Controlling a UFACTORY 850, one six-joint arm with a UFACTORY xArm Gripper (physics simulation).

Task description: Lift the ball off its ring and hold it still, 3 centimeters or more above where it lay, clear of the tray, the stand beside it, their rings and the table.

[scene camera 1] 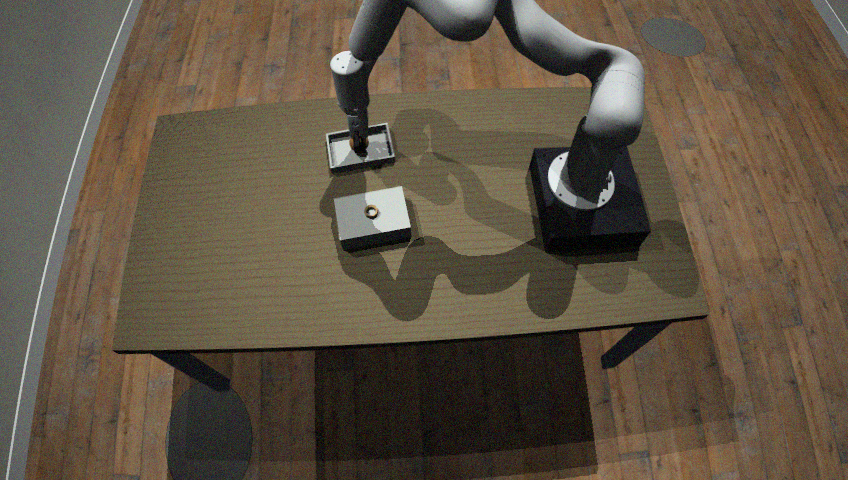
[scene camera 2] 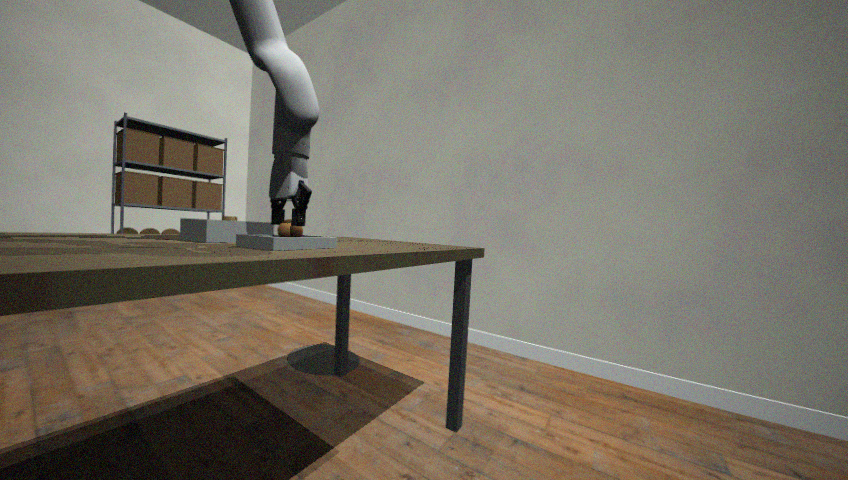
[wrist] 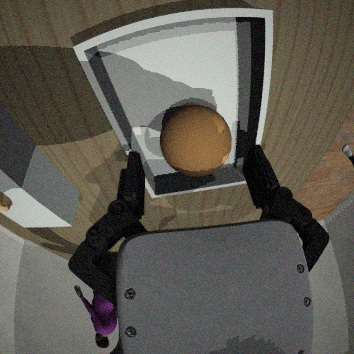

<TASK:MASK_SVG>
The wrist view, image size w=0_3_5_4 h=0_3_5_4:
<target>gripper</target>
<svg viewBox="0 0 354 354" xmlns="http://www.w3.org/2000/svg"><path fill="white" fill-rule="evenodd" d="M259 144L252 144L249 147L242 166L242 172L253 205L255 205L256 209L261 208L262 210L259 219L149 231L139 221L144 213L145 174L140 154L136 151L128 152L126 168L120 170L116 199L108 204L107 212L88 228L85 233L85 239L81 241L68 261L68 268L71 272L116 306L123 354L310 354L313 334L313 306L308 272L328 243L329 235L317 220L312 218L310 210L292 198L290 189L279 185L275 173ZM124 236L125 239L118 248L114 278L100 267L100 260L103 257L103 253Z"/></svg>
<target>orange ball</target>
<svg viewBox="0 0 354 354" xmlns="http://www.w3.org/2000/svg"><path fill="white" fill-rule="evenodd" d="M185 105L173 111L164 121L159 135L160 150L165 161L177 172L187 176L204 176L217 170L227 159L231 149L231 132L225 119L214 109L200 104Z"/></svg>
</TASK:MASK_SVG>
